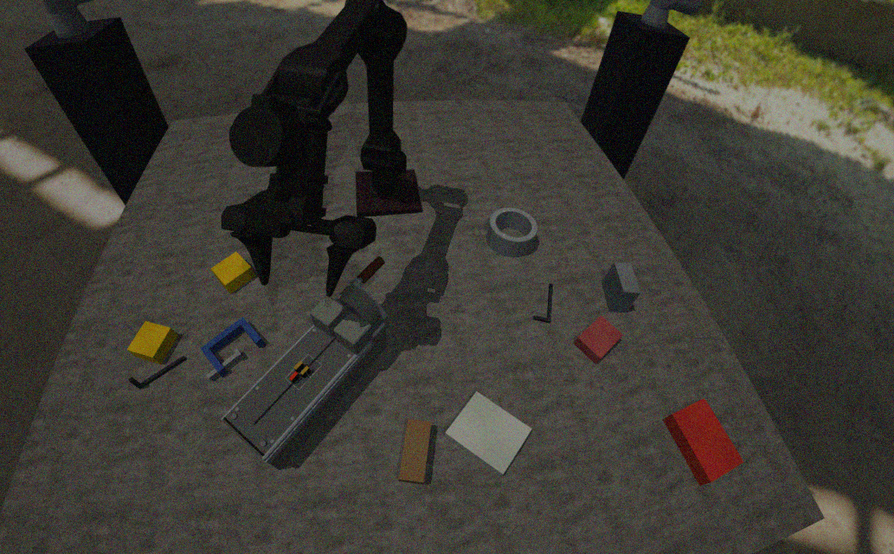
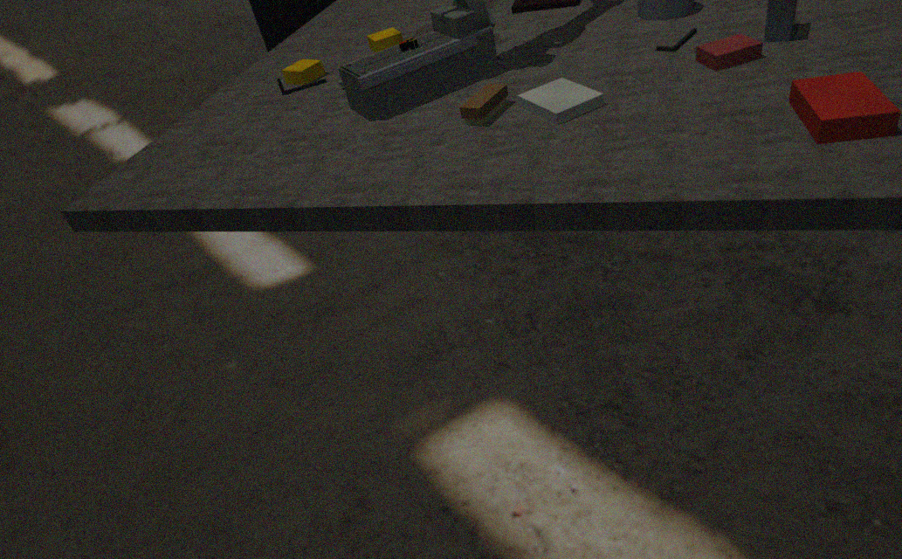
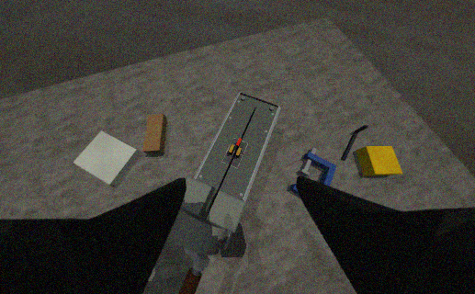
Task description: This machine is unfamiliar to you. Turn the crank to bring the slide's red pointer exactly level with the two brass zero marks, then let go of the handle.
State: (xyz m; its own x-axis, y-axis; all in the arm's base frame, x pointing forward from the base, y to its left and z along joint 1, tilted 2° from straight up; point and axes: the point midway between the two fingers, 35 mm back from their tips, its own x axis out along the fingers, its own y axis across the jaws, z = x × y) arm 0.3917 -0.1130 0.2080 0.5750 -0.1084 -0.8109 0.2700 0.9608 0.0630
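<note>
Right now the brown crank handle is 90 mm behind my gripper tip, 90 mm to the left of it and 80 mm below it. From my gripper tip the other things lie so: white plate: 150 mm ahead, 260 mm to the left, 180 mm below; red pointer: 70 mm ahead, 20 mm to the right, 110 mm below; brown block: 170 mm ahead, 140 mm to the left, 180 mm below.
</note>
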